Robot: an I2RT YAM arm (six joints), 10 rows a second.
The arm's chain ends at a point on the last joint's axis. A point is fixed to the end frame.
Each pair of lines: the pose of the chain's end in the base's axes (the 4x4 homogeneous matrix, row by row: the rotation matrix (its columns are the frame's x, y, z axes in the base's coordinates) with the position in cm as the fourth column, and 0 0 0 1 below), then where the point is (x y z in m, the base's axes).
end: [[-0.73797 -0.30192 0.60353 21.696], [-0.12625 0.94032 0.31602 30.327], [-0.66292 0.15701 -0.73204 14.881], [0 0 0 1]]
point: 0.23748 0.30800 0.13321
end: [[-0.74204 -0.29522 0.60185 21.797], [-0.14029 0.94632 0.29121 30.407], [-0.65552 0.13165 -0.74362 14.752], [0 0 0 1]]
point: 0.23844 0.30822 0.13169
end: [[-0.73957 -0.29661 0.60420 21.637], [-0.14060 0.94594 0.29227 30.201], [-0.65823 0.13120 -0.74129 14.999], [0 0 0 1]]
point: 0.23690 0.30619 0.13424
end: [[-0.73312 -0.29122 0.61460 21.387], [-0.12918 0.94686 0.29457 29.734], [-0.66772 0.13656 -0.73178 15.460], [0 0 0 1]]
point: 0.23460 0.30151 0.13912
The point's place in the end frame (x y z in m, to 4 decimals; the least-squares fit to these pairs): -0.0054 -0.0042 0.0253
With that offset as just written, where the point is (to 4 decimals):
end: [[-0.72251 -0.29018 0.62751 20.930], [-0.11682 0.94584 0.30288 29.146], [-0.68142 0.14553 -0.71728 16.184], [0 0 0 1]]
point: 0.2303 0.2958 0.1468
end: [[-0.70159 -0.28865 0.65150 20.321], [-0.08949 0.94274 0.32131 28.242], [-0.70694 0.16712 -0.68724 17.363], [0 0 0 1]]
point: 0.2247 0.2871 0.1594
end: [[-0.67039 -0.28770 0.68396 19.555], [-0.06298 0.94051 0.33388 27.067], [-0.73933 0.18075 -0.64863 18.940], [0 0 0 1]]
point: 0.2177 0.2755 0.1762
